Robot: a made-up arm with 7 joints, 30 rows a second.
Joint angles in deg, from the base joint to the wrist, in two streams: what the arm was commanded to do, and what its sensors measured. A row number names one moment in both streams.
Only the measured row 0 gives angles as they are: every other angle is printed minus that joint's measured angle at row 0.
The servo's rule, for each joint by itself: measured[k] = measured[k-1] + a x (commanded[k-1-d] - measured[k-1]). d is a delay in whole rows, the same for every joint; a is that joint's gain. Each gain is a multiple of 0.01, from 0.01 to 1. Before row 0 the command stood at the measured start. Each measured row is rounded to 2 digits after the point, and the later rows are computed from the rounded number. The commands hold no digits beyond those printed.
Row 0, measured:
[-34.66, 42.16, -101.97, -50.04, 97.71, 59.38, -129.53]
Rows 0 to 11, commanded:
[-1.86, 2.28, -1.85, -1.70, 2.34, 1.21, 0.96]
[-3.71, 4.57, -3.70, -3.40, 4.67, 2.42, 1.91]
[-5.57, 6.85, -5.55, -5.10, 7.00, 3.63, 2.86]
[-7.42, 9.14, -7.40, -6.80, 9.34, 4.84, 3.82]
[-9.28, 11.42, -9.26, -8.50, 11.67, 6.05, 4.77]
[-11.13, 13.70, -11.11, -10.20, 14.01, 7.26, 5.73]
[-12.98, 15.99, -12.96, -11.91, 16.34, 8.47, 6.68]
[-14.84, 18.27, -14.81, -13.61, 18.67, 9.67, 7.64]
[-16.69, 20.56, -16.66, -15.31, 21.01, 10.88, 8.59]
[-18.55, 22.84, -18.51, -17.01, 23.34, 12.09, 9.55]
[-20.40, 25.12, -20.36, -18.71, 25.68, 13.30, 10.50]
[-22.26, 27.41, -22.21, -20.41, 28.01, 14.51, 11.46]
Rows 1 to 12, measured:
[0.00, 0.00, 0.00, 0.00, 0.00, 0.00, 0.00]
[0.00, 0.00, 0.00, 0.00, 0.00, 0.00, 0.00]
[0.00, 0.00, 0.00, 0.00, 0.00, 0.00, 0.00]
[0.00, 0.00, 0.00, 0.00, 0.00, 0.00, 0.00]
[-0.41, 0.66, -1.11, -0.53, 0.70, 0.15, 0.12]
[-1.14, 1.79, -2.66, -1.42, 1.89, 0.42, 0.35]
[-2.11, 3.26, -4.39, -2.56, 3.42, 0.81, 0.68]
[-3.28, 4.97, -6.20, -3.87, 5.20, 1.29, 1.09]
[-4.60, 6.84, -8.04, -5.31, 7.14, 1.86, 1.57]
[-6.04, 8.83, -9.88, -6.83, 9.20, 2.51, 2.11]
[-7.57, 10.91, -11.73, -8.40, 11.34, 3.23, 2.70]
[-9.17, 13.04, -13.58, -10.02, 13.54, 4.00, 3.34]
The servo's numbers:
d 4
a 0.22 0.29 0.60 0.31 0.30 0.12 0.13

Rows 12 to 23, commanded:
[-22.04, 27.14, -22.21, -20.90, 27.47, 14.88, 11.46]
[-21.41, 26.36, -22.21, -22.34, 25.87, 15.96, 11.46]
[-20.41, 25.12, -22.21, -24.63, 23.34, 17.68, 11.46]
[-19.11, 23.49, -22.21, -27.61, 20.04, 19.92, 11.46]
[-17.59, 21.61, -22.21, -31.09, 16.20, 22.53, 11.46]
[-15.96, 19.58, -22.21, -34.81, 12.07, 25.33, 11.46]
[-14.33, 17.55, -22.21, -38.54, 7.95, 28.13, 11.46]
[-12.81, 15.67, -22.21, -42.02, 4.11, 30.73, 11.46]
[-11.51, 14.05, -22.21, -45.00, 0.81, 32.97, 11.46]
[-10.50, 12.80, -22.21, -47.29, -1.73, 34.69, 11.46]
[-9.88, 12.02, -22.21, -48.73, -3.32, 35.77, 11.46]
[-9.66, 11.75, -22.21, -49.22, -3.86, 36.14, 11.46]
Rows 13 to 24, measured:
[-10.82, 15.22, -15.43, -11.66, 15.78, 4.83, 4.02]
[-12.52, 17.43, -17.28, -13.32, 18.05, 5.70, 4.74]
[-14.25, 19.66, -19.13, -14.99, 20.34, 6.61, 5.49]
[-16.01, 21.91, -20.98, -16.67, 22.64, 7.56, 6.27]
[-17.34, 23.43, -21.72, -17.98, 24.09, 8.44, 6.94]
[-18.24, 24.28, -22.01, -19.33, 24.62, 9.34, 7.53]
[-18.72, 24.52, -22.13, -20.97, 24.24, 10.34, 8.04]
[-18.81, 24.22, -22.18, -23.03, 22.98, 11.49, 8.48]
[-18.54, 23.46, -22.20, -25.53, 20.95, 12.81, 8.87]
[-17.97, 22.33, -22.21, -28.41, 18.29, 14.31, 9.21]
[-17.17, 20.94, -22.21, -31.55, 15.19, 15.97, 9.50]
[-16.21, 19.41, -22.21, -34.80, 11.87, 17.74, 9.75]

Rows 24 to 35, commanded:
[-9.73, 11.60, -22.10, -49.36, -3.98, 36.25, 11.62]
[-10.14, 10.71, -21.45, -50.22, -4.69, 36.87, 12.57]
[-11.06, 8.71, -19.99, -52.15, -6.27, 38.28, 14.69]
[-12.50, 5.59, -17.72, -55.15, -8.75, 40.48, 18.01]
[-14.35, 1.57, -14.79, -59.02, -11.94, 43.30, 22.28]
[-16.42, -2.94, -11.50, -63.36, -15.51, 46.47, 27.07]
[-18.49, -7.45, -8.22, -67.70, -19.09, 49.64, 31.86]
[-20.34, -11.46, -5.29, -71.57, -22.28, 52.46, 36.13]
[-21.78, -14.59, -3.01, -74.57, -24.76, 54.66, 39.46]
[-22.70, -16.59, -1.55, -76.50, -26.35, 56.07, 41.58]
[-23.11, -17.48, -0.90, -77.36, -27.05, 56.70, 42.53]
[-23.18, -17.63, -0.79, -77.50, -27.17, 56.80, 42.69]
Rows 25 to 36, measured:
[-15.18, 17.86, -22.21, -37.96, 8.55, 19.57, 9.97]
[-14.15, 16.39, -22.21, -40.85, 5.47, 21.38, 10.16]
[-13.21, 15.12, -22.21, -43.29, 2.83, 23.11, 10.33]
[-12.43, 14.14, -22.21, -45.13, 0.82, 24.67, 10.48]
[-11.84, 13.40, -22.14, -46.44, -0.62, 26.06, 10.63]
[-11.47, 12.62, -21.73, -47.61, -1.84, 27.36, 10.88]
[-11.38, 11.49, -20.69, -49.02, -3.17, 28.67, 11.38]
[-11.63, 9.78, -18.91, -50.92, -4.84, 30.09, 12.24]
[-12.23, 7.40, -16.44, -53.43, -6.97, 31.68, 13.55]
[-13.15, 4.40, -13.48, -56.51, -9.53, 33.45, 15.31]
[-14.32, 0.96, -10.32, -59.98, -12.40, 35.39, 17.46]
[-15.64, -2.64, -7.30, -63.57, -15.36, 37.44, 19.89]

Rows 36 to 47, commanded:
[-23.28, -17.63, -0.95, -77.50, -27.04, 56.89, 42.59]
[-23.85, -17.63, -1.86, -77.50, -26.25, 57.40, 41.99]
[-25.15, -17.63, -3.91, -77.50, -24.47, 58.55, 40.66]
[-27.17, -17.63, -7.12, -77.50, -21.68, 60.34, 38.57]
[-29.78, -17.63, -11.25, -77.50, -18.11, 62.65, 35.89]
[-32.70, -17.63, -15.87, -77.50, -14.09, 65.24, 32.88]
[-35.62, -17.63, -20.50, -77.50, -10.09, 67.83, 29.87]
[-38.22, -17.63, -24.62, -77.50, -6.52, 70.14, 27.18]
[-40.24, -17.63, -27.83, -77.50, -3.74, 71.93, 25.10]
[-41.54, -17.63, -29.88, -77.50, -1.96, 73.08, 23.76]
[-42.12, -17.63, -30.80, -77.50, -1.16, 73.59, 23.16]
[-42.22, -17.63, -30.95, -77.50, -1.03, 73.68, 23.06]
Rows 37 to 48, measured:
[-16.99, -6.11, -4.73, -66.98, -18.18, 39.51, 22.43]
[-18.25, -9.15, -2.82, -69.93, -20.63, 41.50, 24.92]
[-19.32, -11.57, -1.67, -72.23, -22.56, 43.32, 27.21]
[-20.17, -13.33, -1.14, -73.86, -23.94, 44.94, 29.22]
[-20.85, -14.58, -1.03, -74.99, -24.87, 46.37, 30.96]
[-21.51, -15.46, -1.53, -75.77, -25.28, 47.69, 32.39]
[-22.31, -16.09, -2.96, -76.31, -25.04, 48.99, 33.47]
[-23.38, -16.54, -5.46, -76.68, -24.03, 50.35, 34.13]
[-24.79, -16.86, -8.93, -76.93, -22.25, 51.83, 34.36]
[-26.53, -17.08, -13.09, -77.11, -19.80, 53.44, 34.17]
[-28.53, -17.24, -17.54, -77.23, -16.89, 55.17, 33.61]
[-30.66, -17.35, -21.79, -77.31, -13.78, 56.97, 32.77]

